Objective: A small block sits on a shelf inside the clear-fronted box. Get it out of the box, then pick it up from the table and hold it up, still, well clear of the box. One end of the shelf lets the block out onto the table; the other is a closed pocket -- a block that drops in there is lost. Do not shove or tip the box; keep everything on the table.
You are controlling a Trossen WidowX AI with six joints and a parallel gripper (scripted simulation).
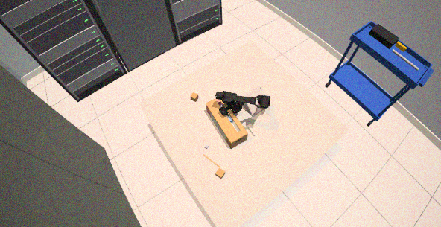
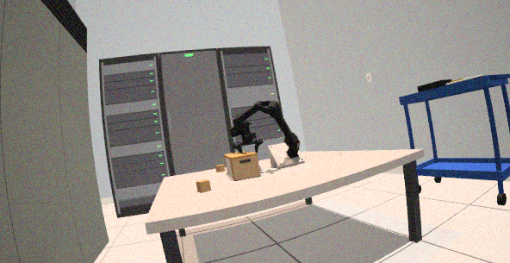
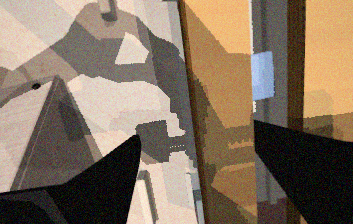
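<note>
Now: gripper tip 5 cm short of the light-blue block, 3 cm to the right of it and 1 cm above it. The rest, counted from my gripper tip: thin stick 34 cm ahead, 17 cm to the left, 9 cm below; box 4 cm ahead, 2 cm to the left, 4 cm below.
</note>
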